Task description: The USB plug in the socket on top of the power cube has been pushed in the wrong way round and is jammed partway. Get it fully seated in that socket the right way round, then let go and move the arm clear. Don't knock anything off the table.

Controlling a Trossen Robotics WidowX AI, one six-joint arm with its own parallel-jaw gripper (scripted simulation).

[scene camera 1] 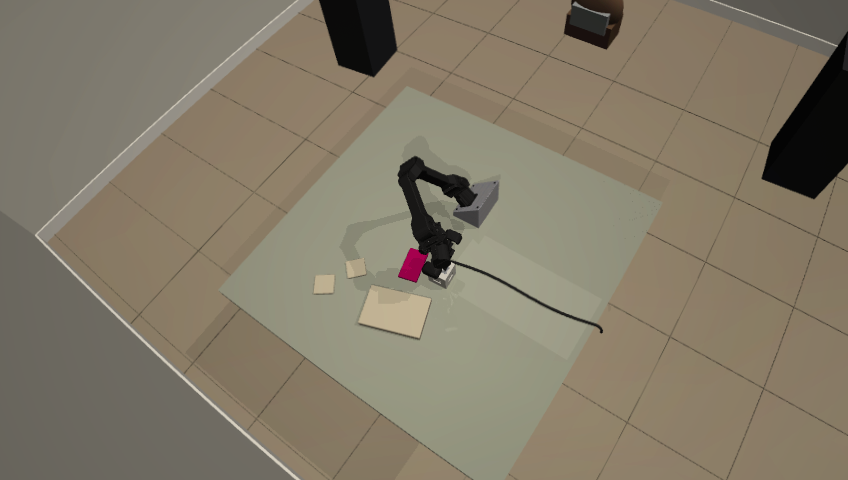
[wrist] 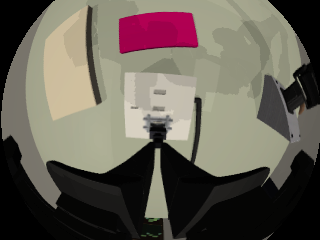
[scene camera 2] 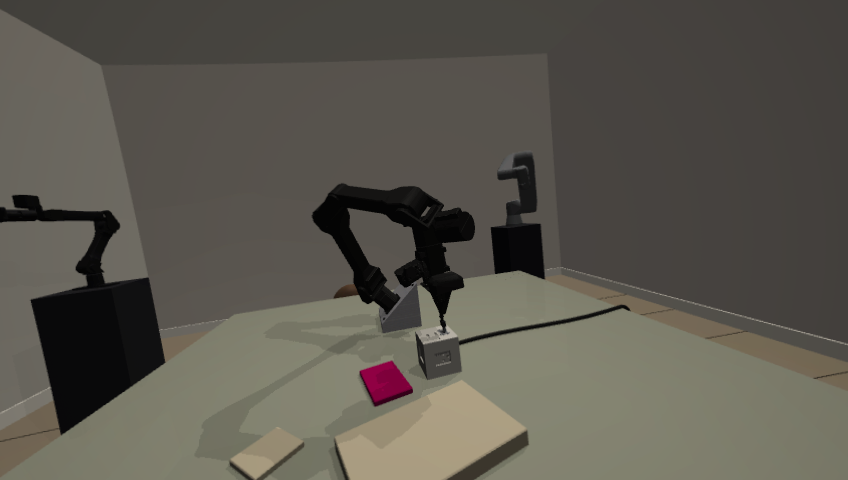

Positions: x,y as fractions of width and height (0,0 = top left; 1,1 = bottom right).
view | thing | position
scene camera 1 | tan board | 0.46,0.65
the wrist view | my gripper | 0.49,0.61
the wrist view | tan board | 0.22,0.34
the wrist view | magenta block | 0.43,0.14
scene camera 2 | my gripper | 0.52,0.65
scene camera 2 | tan board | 0.54,0.89
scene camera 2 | magenta block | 0.45,0.80
